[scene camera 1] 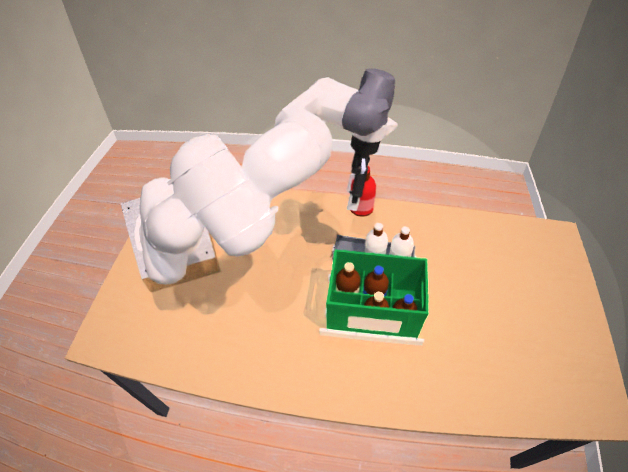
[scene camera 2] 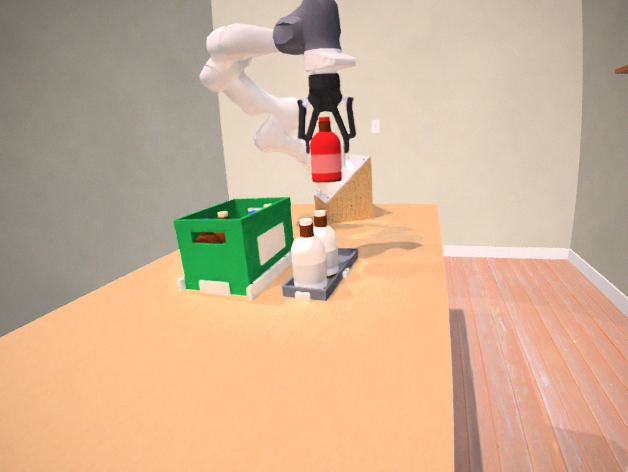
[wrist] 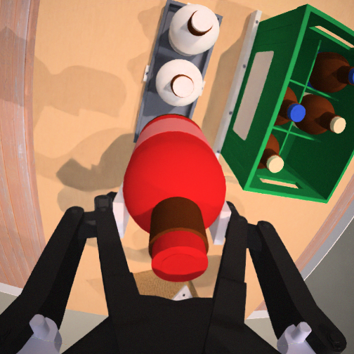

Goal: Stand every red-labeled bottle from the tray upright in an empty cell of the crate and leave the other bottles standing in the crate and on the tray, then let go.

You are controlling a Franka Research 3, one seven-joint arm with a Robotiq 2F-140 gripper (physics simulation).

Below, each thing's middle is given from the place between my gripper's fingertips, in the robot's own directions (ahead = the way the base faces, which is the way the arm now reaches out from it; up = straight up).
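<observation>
You'd find the red-labeled bottle (scene camera 2: 326, 163) 50 mm above my hand, and it's 30 mm ahead of my hand too.
</observation>
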